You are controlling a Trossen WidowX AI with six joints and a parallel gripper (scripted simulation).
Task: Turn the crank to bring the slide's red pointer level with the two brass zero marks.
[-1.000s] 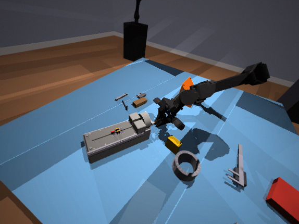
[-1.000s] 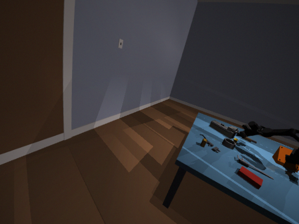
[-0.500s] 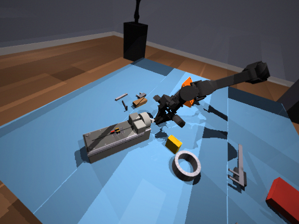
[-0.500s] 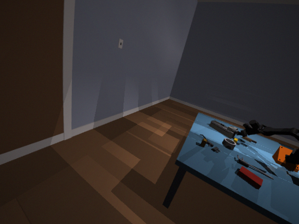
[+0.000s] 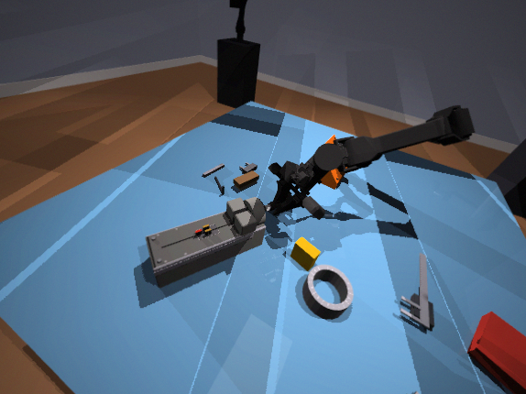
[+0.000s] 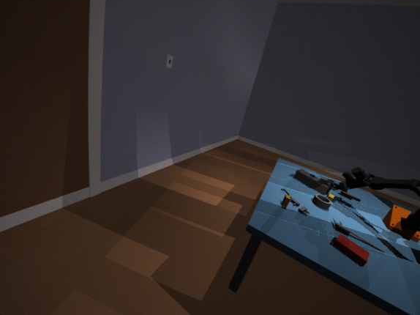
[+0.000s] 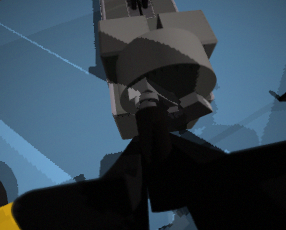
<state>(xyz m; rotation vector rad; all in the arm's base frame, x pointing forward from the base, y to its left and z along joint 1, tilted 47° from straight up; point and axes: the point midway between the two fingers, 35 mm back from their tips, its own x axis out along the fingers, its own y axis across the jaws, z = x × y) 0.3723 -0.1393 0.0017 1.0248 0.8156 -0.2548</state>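
Right now the yellow block is 3 cm ahead of my gripper tip, 12 cm to the left of it and 6 cm below it. Round my gripper tip: dark crank handle: 1 cm behind, 1 cm to the left, 2 cm above; red pointer: 14 cm ahead, 12 cm to the right, 1 cm below; brown block: 16 cm behind, 16 cm to the right, 7 cm below.
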